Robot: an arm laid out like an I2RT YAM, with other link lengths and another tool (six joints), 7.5 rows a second.
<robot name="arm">
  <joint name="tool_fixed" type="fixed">
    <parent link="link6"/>
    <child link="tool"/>
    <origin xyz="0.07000 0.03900 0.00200" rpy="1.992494 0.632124 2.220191"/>
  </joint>
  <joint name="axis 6" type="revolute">
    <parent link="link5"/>
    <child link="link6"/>
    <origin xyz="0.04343 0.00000 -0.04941"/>
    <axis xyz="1 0 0"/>
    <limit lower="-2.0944" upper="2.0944"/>
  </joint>
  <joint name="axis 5" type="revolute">
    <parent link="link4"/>
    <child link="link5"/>
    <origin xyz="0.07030 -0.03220 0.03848"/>
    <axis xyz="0 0 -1"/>
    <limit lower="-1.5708" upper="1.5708"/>
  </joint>
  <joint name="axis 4" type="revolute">
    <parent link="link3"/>
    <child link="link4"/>
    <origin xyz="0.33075 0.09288 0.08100"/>
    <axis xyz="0 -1 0"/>
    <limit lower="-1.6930" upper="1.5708"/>
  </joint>
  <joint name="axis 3" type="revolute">
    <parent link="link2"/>
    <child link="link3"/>
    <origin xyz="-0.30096 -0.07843 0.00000"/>
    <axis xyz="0 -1 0"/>
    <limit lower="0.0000" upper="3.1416"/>
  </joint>
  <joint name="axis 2" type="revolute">
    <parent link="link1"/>
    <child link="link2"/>
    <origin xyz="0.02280 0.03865 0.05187"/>
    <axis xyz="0 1 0"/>
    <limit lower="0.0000" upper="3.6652"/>
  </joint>
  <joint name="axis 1" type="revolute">
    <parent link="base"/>
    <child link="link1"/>
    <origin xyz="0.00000 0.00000 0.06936"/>
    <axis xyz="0 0 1"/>
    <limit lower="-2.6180" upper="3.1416"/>
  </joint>
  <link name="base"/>
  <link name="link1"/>
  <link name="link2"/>
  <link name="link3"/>
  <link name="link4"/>
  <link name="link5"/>
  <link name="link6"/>
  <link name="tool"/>
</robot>
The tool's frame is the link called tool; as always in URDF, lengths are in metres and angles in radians.
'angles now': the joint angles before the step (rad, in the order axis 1, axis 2, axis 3, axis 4, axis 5, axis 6). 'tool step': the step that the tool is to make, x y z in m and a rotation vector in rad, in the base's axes. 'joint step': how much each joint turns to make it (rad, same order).
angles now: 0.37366, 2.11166, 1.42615, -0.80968, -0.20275, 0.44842
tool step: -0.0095, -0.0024, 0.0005, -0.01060, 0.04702, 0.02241
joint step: -0.00009, -0.00069, 0.00160, -0.05458, -0.00840, -0.02259
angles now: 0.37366, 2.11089, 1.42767, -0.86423, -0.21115, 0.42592
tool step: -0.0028, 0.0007, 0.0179, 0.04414, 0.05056, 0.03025
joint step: -0.01029, -0.00331, 0.04131, -0.08582, -0.05951, -0.04156
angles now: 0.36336, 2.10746, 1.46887, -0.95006, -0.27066, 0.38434
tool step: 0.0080, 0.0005, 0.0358, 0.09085, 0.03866, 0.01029
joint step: -0.02479, -0.00330, 0.08527, -0.10612, -0.09765, -0.03967
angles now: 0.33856, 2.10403, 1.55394, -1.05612, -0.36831, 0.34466
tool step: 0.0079, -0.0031, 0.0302, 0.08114, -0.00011, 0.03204
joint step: -0.02602, -0.00201, 0.06999, -0.07202, -0.07477, -0.06608
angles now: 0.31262, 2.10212, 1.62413, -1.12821, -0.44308, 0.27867
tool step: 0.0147, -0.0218, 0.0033, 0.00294, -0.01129, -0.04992
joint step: -0.04971, 0.00048, 0.01087, 0.00138, 0.00038, 0.00025
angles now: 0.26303, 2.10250, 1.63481, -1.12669, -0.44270, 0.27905
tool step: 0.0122, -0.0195, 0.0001, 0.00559, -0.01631, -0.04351
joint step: -0.04340, 0.00006, 0.00004, 0.01723, -0.00153, 0.00010
